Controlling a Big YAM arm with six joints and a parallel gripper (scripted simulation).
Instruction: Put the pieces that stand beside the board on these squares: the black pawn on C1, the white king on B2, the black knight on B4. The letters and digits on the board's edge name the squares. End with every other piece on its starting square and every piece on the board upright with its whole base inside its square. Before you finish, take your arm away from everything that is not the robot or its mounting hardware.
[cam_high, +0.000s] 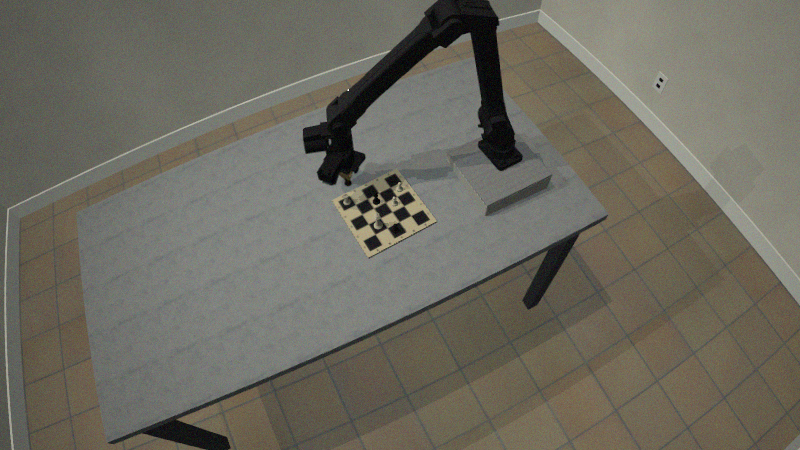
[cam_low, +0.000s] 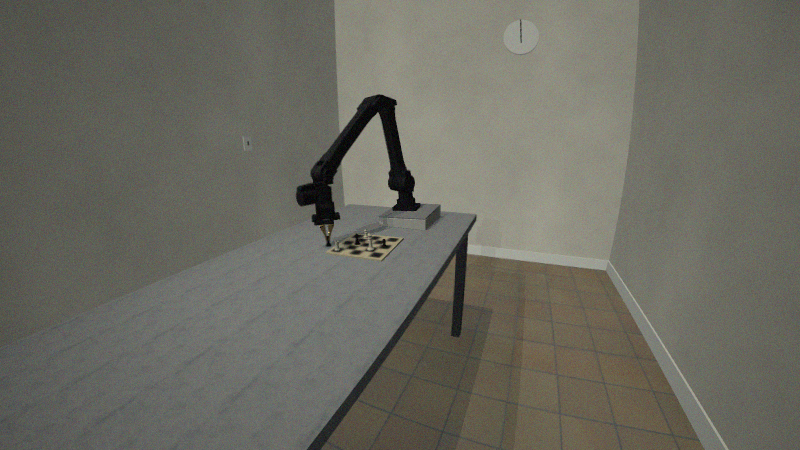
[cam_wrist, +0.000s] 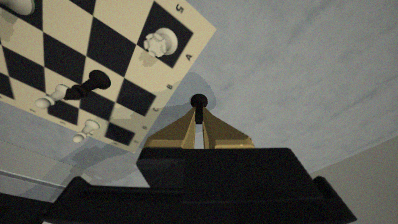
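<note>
My hand is 11 cm to the right of the black chess piece and 4 cm past it. Also, from my hand: chessboard 14 cm to the left, 4 cm behind, 3 cm below; then white king 18 cm to the left, 1 cm behind, 1 cm above; then black pawn 22 cm to the left, 4 cm behind, 1 cm below.
</note>
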